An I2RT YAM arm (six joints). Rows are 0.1 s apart.
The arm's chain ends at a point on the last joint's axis. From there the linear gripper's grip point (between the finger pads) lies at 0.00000 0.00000 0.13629 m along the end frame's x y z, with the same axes.
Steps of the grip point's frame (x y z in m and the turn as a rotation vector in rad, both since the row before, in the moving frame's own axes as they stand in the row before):
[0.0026, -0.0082, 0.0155, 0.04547, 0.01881, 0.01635]
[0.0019, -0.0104, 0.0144, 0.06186, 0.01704, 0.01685]
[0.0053, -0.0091, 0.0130, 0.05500, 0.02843, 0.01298]
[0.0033, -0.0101, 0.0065, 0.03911, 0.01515, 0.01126]
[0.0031, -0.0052, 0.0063, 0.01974, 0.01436, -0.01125]
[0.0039, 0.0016, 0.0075, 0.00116, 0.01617, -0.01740]
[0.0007, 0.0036, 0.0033, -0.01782, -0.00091, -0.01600]
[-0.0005, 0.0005, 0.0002, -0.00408, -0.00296, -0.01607]
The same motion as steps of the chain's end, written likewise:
[0.0000, -0.0020, 0.0157, 0.04547, 0.01881, 0.01635]
[-0.0005, -0.0020, 0.0147, 0.06186, 0.01704, 0.01685]
[0.0014, -0.0016, 0.0133, 0.05500, 0.02843, 0.01298]
[0.0012, -0.0048, 0.0066, 0.03911, 0.01515, 0.01126]
[0.0012, -0.0025, 0.0063, 0.01974, 0.01436, -0.01125]
[0.0017, 0.0018, 0.0075, 0.00116, 0.01617, -0.01740]
[0.0008, 0.0012, 0.0033, -0.01782, -0.00091, -0.01600]
[-0.0001, -0.0001, 0.0002, -0.00408, -0.00296, -0.01607]

